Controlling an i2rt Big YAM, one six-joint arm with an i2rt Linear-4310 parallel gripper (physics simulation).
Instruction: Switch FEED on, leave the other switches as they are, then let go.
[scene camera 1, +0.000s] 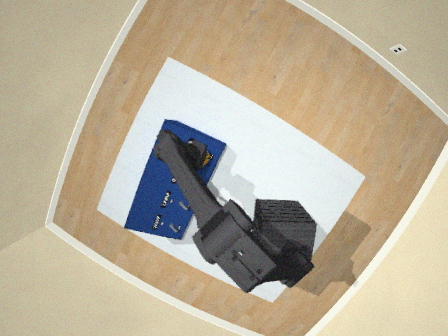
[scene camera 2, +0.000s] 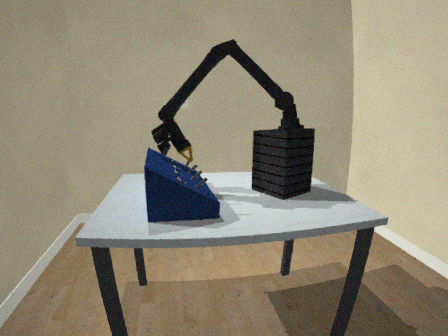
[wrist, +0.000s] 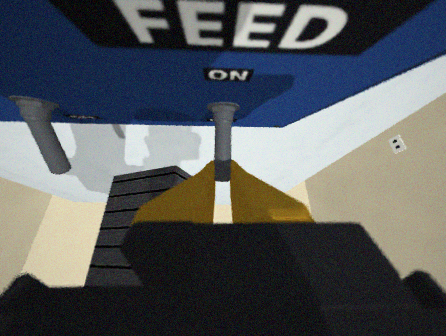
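Where they show: gripper, fingertip midpoint: (scene camera 1: 209, 157) (scene camera 2: 191, 160) (wrist: 222, 167); arm's base, origin of the base link: (scene camera 1: 289, 256) (scene camera 2: 290, 129).
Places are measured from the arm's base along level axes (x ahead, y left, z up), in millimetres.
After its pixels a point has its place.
The blue switch panel (scene camera 1: 142, 200) @(x 593, y 147, z -123 mm) (scene camera 2: 175, 200) @(x 517, y 298, z -219 mm) (wrist: 150, 82) @(x 497, y -100, z -183 mm) stands on the table with its sloped face up. In the wrist view the FEED label (wrist: 240, 27) @(x 532, y -134, z -166 mm) is at the top, with the ON mark (wrist: 229, 75) @(x 508, y -135, z -178 mm) below it. The grey FEED lever (wrist: 223, 137) @(x 463, y -138, z -179 mm) starts below that mark, points away from it and covers most of the lower mark. My gripper (scene camera 1: 207, 159) @(x 439, y -140, z -169 mm) (scene camera 2: 189, 157) @(x 439, y -140, z -169 mm) (wrist: 222, 167) @(x 439, y -140, z -169 mm) is shut on the lever's end, with a yellow fingertip on each side. A neighbouring lever (wrist: 47, 142) @(x 445, y -23, z -178 mm) is to the left, clear of the fingers. The arm hides part of the panel in scene camera 1.
Two other levers (scene camera 1: 184, 205) @(x 429, y 96, z -176 mm) (scene camera 1: 174, 227) @(x 421, y 214, z -177 mm) show by the LAMP and VALVE labels. In scene camera 2 several levers stand close together below my fingertips. The black ribbed arm base (scene camera 1: 286, 217) @(x 73, y -106, z -73 mm) (scene camera 2: 283, 165) @(x 74, y 113, z -146 mm) (wrist: 130, 215) @(x 111, y 40, z -181 mm) stands on the white table (scene camera 1: 300, 165) @(x 63, y -300, z -294 mm) (scene camera 2: 260, 230) @(x 255, y 404, z -295 mm).
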